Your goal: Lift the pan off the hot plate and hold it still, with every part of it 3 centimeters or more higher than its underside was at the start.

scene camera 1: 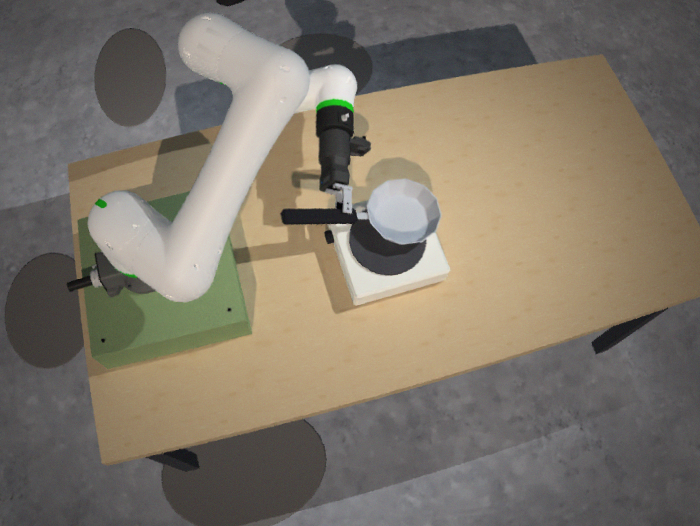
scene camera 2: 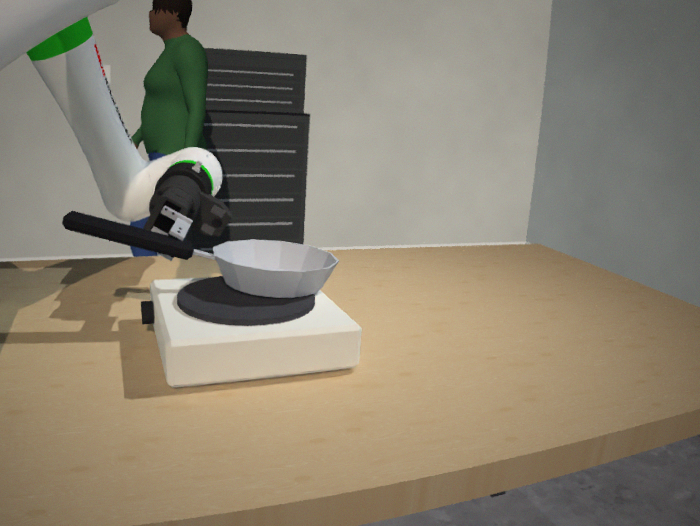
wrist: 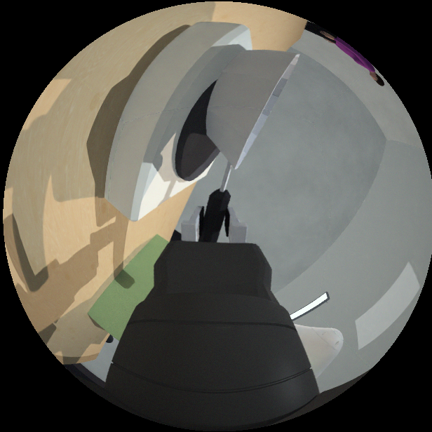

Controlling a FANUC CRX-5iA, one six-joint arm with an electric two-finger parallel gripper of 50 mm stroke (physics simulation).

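Places are measured from the arm's base along level axes (x up, y right, z ahead), in centimetres.
Pixels of known places: gripper, fingertip midpoint: [scene camera 1: 343,215] [scene camera 2: 170,245].
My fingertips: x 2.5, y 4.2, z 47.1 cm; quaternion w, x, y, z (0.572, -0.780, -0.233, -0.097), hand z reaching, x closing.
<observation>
For each thing: its top centre in the pictures, then the offset to it from my fingertips. "spot": a spot on its surface instead. Level surfaces: height alone.
- dark disc, top centre: [scene camera 2: 240,295] [scene camera 1: 384,239] dx -5.6, dy +6.4, dz +8.3 cm
- white hot plate, surface spot: [scene camera 2: 263,357] [scene camera 1: 399,289] spot: dx -9.3, dy +18.4, dz +7.9 cm
- wooden table, surface height: dx -12.9 cm
- black knob, top centre: [scene camera 2: 147,301] [scene camera 1: 329,234] dx -7.8, dy -0.1, dz -3.5 cm
A light grey pan [scene camera 1: 403,210] [scene camera 2: 274,274] [wrist: 247,100] sits over the dark disc [scene camera 1: 390,260] [scene camera 2: 243,312] [wrist: 192,150] of the white hot plate [scene camera 1: 398,287] [scene camera 2: 263,357] [wrist: 132,120], off the disc's centre. No gap shows between its underside and the disc in scene camera 2. Its black handle [scene camera 1: 311,216] [scene camera 2: 118,231] [wrist: 216,207] slants upward, away from the hot plate. My gripper [scene camera 1: 346,211] [scene camera 2: 171,242] [wrist: 214,215] is shut on the handle near its pan end, one finger on each side in the wrist view. The handle hides part of the fingers in scene camera 2.
The hot plate stands on a wooden table [scene camera 1: 537,226] [scene camera 2: 481,384] and has a black knob [scene camera 1: 329,236] [scene camera 2: 147,312] on its side. The green base block [scene camera 1: 186,325] [wrist: 130,290] carries the arm. A person [scene camera 2: 172,96] stands beside a dark cabinet [scene camera 2: 260,135] behind the table.
</observation>
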